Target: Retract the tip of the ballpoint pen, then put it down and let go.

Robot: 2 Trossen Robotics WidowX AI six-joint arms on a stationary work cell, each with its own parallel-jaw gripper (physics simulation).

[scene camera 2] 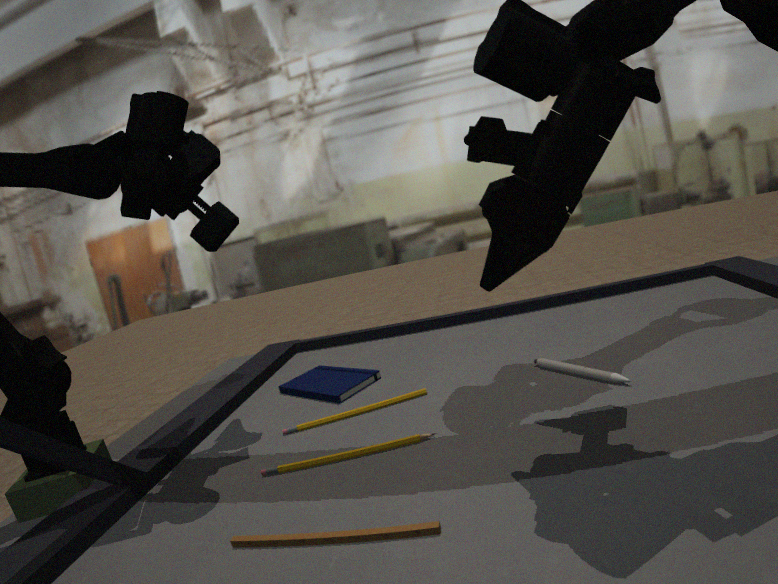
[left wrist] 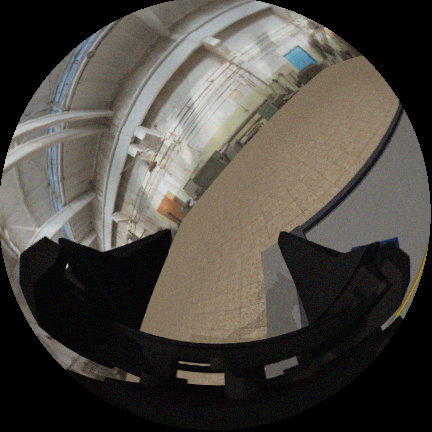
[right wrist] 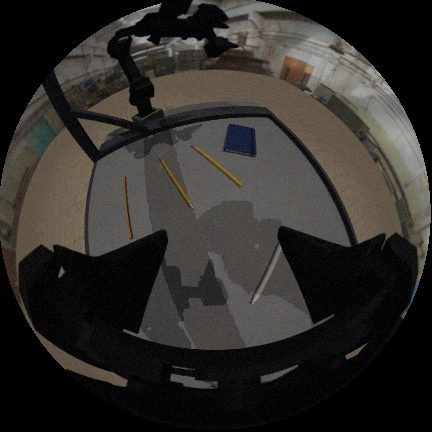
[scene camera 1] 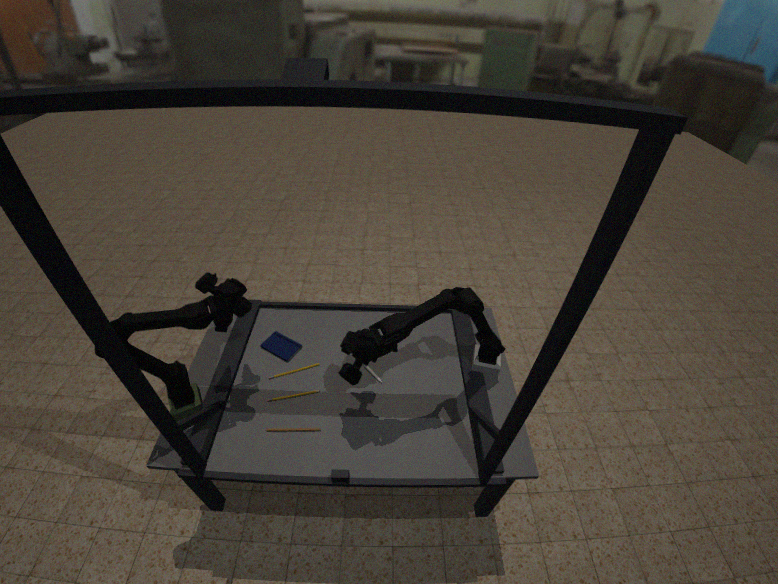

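Pixels of known places: left gripper, fingertip midpoint: (scene camera 2: 196,202) (left wrist: 226,236) (right wrist: 232,36); right gripper, fingertip midpoint: (scene camera 2: 498,274) (right wrist: 223,234) (scene camera 1: 345,362); left arm's base, origin of the base link: (right wrist: 145,112) (scene camera 1: 183,398); right arm's base, origin of the base link: (scene camera 1: 487,356).
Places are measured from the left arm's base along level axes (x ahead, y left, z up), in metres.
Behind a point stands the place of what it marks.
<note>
The white ballpoint pen (scene camera 1: 373,374) @[x 0.631, y -0.197, z -0.031 m] (scene camera 2: 581,371) @[x 0.627, y -0.180, z -0.032 m] (right wrist: 266,274) @[x 0.629, y -0.179, z -0.030 m] lies flat on the grey table. In scene camera 2 its tapered end points right, with a small dark point at its end; whether that is the extended tip is too small to tell. My right gripper (scene camera 2: 488,286) @[x 0.520, y -0.201, z 0.115 m] (right wrist: 223,234) @[x 0.520, y -0.201, z 0.115 m] is open and empty, pointing down high above the table. In the right wrist view the pen lies below, with its upper end partly behind the right-hand finger. My left gripper (left wrist: 226,236) @[x 0.259, y 0.178, z 0.282 m] is open and empty, raised beyond the table's left edge, away from the pen.
A blue notebook (scene camera 1: 280,346) @[x 0.376, y 0.091, z -0.028 m] (scene camera 2: 329,383) @[x 0.378, y 0.074, z -0.028 m] (right wrist: 240,140) @[x 0.391, y 0.076, z -0.028 m] lies toward the back left. Two yellow pencils (scene camera 2: 355,411) @[x 0.384, y -0.042, z -0.034 m] (scene camera 2: 348,453) @[x 0.346, y -0.142, z -0.034 m] and an orange stick (scene camera 1: 293,429) @[x 0.296, y -0.262, z -0.033 m] (scene camera 2: 336,534) @[x 0.301, y -0.265, z -0.033 m] (right wrist: 128,207) @[x 0.309, y -0.264, z -0.036 m] lie left of the pen in scene camera 2. A dark frame (scene camera 1: 571,301) @[x 0.724, y -0.688, z 0.692 m] surrounds the table.
</note>
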